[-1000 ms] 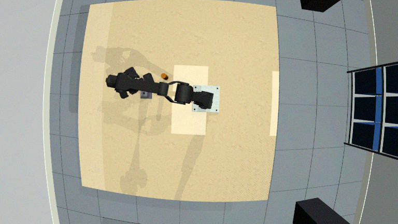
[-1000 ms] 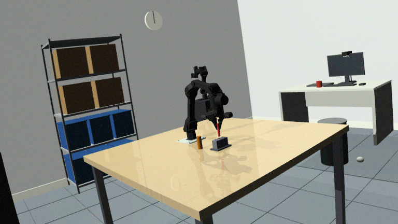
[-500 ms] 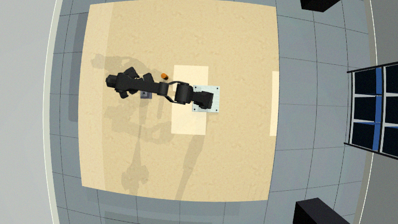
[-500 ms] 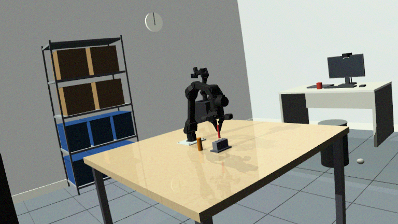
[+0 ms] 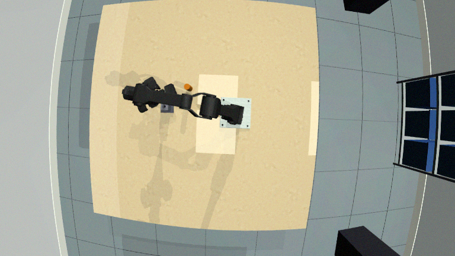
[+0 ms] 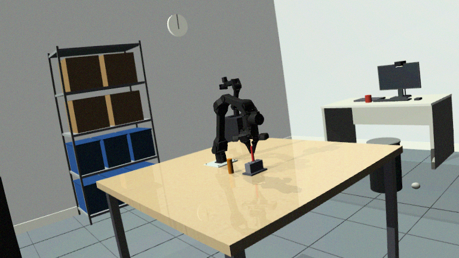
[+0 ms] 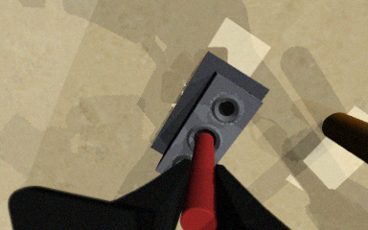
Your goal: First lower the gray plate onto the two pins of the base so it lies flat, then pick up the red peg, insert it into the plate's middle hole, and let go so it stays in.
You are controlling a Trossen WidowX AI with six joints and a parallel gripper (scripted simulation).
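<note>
The red peg is right at my gripper tip. Also, from my gripper tip: orange cylinder: 12 cm behind, 6 cm to the right, 6 cm below; dark gray base: 9 cm below; gray plate: 6 cm below.
</note>
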